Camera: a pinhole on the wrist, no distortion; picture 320 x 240 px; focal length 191.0 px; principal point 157.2 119.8 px. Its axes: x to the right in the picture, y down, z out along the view. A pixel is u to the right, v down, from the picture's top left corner.
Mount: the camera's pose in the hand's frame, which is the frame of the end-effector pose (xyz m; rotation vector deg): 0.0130 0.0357 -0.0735 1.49 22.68 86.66
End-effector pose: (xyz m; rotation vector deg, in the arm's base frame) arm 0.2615 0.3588 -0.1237 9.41 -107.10 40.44
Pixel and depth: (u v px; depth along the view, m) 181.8 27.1 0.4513
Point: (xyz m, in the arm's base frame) -0.1812 0.4270 0.0449
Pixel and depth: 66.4 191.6 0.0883
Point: 0.2299 0.3588 -0.1333
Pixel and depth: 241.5 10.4 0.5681
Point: -0.3540 0.6038 0.0753
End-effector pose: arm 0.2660 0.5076 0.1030 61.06 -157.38 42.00
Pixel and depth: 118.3 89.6 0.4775
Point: 0.1050 0.2278 -0.1892
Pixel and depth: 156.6 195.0 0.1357
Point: 0.2264 0.5214 0.0154
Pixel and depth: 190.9 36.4 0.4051
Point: -0.0568 0.3324 -0.1063
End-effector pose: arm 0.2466 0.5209 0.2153 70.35 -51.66 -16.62
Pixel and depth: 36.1 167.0 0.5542
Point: -0.1007 0.0569 0.1050
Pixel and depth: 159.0 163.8 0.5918
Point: -0.1500 0.2072 0.4272
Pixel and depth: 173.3 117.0 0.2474
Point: 0.1593 0.4028 0.3602
